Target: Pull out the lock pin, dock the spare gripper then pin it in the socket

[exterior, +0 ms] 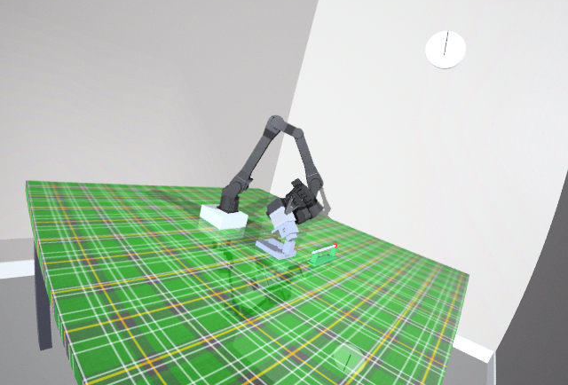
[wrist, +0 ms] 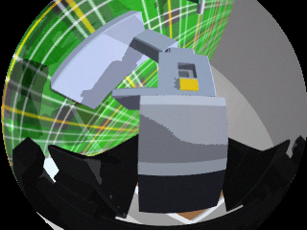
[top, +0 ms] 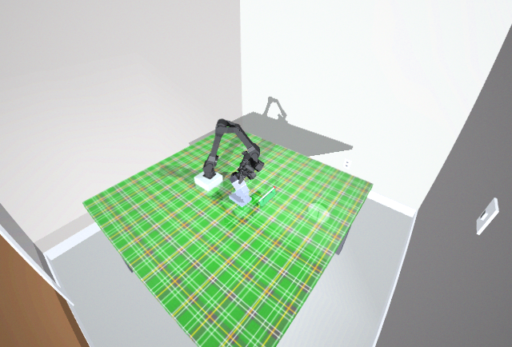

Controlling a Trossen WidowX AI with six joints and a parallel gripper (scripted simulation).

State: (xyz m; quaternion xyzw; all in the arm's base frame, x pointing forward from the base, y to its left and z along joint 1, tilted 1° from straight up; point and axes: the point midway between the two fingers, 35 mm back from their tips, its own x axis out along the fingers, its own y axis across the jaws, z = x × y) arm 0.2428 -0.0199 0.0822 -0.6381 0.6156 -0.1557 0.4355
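My gripper tip is now 2 cm to the right of the spare gripper. Round my gripper tip: light grey mount (3 cm ahead, 1 cm to the left, 6 cm below); then green u-shaped cradle (14 cm ahead, 10 cm to the left, 9 cm below).
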